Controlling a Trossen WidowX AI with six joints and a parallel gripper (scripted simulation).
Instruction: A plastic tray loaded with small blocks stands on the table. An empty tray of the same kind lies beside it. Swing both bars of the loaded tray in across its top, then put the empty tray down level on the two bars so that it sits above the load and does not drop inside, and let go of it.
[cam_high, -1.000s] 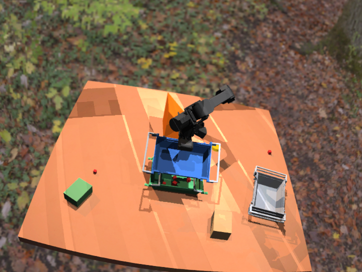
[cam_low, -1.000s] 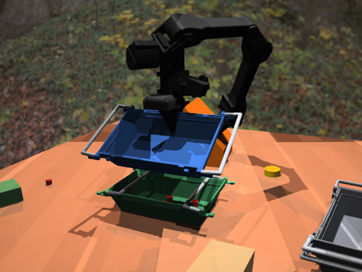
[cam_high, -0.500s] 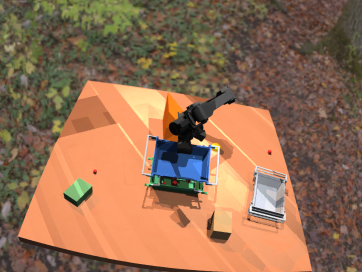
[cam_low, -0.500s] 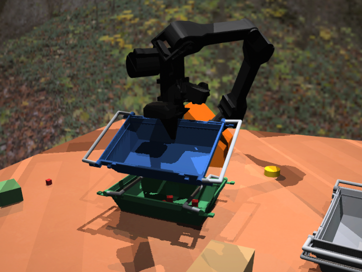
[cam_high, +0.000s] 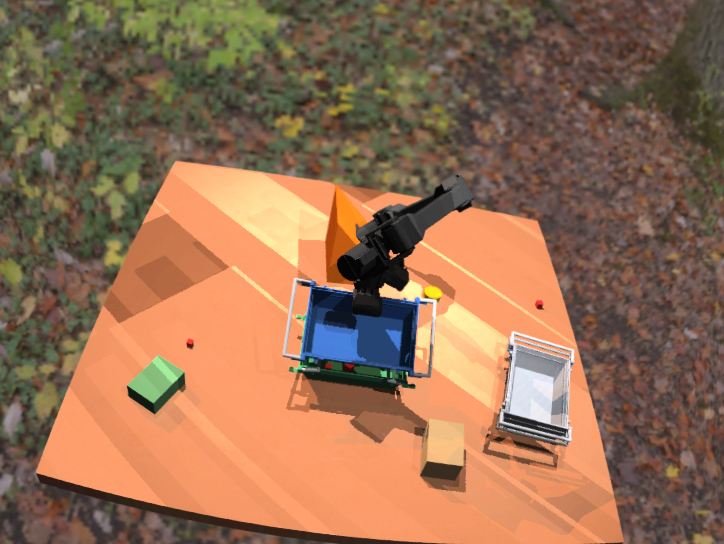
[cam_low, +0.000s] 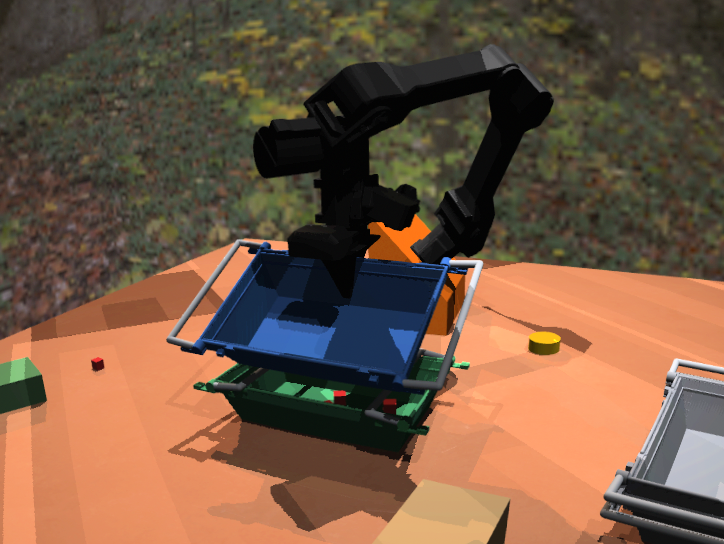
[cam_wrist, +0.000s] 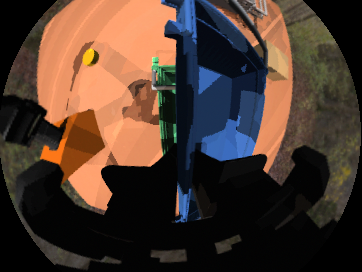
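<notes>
The blue tray is 7 cm ahead of my gripper tip. Also, from my gripper tip: yellow disc: 24 cm behind, 23 cm to the left, 13 cm below; then tan box: 31 cm ahead, 19 cm to the left, 11 cm below; then green box: 20 cm ahead, 45 cm to the right, 12 cm below.
</notes>
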